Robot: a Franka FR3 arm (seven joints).
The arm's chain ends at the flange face. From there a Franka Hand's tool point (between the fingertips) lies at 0.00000 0.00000 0.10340 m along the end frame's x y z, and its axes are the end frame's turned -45 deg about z.
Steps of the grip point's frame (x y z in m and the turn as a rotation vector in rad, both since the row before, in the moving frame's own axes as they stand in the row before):
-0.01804 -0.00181 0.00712 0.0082 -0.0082 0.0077
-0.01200 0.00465 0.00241 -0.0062 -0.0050 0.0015
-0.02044 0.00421 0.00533 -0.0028 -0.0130 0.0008
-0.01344 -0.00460 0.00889 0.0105 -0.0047 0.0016
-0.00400 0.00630 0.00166 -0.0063 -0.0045 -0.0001
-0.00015 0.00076 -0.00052 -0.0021 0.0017 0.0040
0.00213 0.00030 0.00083 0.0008 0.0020 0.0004
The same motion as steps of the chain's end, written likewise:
-0.01284 0.01148 0.00713 0.0000 -0.0116 0.0077
-0.00528 0.01095 0.00241 -0.0079 0.0008 0.0015
-0.01073 0.01628 0.00534 -0.0112 -0.0072 0.0008
-0.01165 0.00668 0.00890 0.0041 -0.0107 0.0016
0.00149 0.00649 0.00166 -0.0076 0.0013 -0.0001
0.00015 0.00061 -0.00052 -0.0003 0.0027 0.0040
0.00163 -0.00109 0.00083 0.0020 0.0008 0.0004

